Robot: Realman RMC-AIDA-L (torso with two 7-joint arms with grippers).
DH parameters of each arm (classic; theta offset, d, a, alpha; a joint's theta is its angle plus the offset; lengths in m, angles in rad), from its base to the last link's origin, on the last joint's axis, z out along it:
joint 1: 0 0.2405 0 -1.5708
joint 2: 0 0 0 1.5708
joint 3: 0 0.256 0 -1.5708
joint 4: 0 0 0 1.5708
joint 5: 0 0.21 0 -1.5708
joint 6: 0 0 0 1.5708
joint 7: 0 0.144 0 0
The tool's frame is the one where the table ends.
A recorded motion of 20 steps. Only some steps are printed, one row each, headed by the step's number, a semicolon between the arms.
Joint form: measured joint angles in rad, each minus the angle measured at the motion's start. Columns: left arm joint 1, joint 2, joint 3, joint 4, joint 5, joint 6, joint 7; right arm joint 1, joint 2, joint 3, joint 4, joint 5, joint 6, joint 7.
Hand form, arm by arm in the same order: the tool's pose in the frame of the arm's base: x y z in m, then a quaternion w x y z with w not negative. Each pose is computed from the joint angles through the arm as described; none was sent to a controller.
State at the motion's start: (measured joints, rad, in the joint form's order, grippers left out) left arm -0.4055 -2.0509 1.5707 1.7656 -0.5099 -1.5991 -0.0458; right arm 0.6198 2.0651 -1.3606 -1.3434 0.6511 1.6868 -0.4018
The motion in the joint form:
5: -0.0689 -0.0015 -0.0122 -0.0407 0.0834 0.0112 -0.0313; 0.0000 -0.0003 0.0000 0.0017 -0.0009 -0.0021 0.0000
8: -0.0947 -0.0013 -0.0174 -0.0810 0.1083 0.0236 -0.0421; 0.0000 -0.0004 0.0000 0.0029 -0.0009 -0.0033 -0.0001
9: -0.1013 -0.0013 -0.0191 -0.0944 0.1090 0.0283 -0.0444; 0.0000 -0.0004 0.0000 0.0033 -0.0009 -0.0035 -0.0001
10: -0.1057 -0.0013 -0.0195 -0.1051 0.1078 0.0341 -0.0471; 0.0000 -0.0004 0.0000 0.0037 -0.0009 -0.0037 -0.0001
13: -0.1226 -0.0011 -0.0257 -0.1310 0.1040 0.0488 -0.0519; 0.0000 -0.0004 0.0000 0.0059 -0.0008 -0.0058 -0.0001
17: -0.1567 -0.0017 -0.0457 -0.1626 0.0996 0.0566 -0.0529; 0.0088 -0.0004 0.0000 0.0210 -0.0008 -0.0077 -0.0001
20: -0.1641 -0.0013 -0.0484 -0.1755 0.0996 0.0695 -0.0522; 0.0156 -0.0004 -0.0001 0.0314 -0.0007 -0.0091 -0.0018
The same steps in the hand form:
5: -0.1522 0.3321 0.0263 0.30926 -0.81066 -0.48412 0.11321; 0.1719 0.3404 0.0010 0.11571 -0.88586 0.42109 -0.15669
8: -0.1543 0.3396 0.0256 0.31872 -0.80369 -0.48821 0.11895; 0.1721 0.3405 0.0009 0.11587 -0.88573 0.42135 -0.15657
9: -0.1549 0.3414 0.0246 0.31857 -0.80243 -0.49022 0.11958; 0.1722 0.3405 0.0009 0.11583 -0.88568 0.42147 -0.15658
10: -0.1553 0.3427 0.0235 0.31798 -0.80162 -0.49204 0.11913; 0.1723 0.3405 0.0008 0.11580 -0.88563 0.42159 -0.15660
13: -0.1542 0.3474 0.0219 0.31756 -0.80064 -0.49479 0.11537; 0.1726 0.3407 0.0006 0.11595 -0.88539 0.42215 -0.15632
17: -0.1495 0.3549 0.0220 0.31714 -0.80071 -0.49621 0.10982; 0.1724 0.3417 -0.0010 0.11331 -0.88490 0.42317 -0.15821
20: -0.1490 0.3578 0.0214 0.31867 -0.80088 -0.49562 0.10678; 0.1721 0.3425 -0.0022 0.11142 -0.88510 0.42276 -0.15955

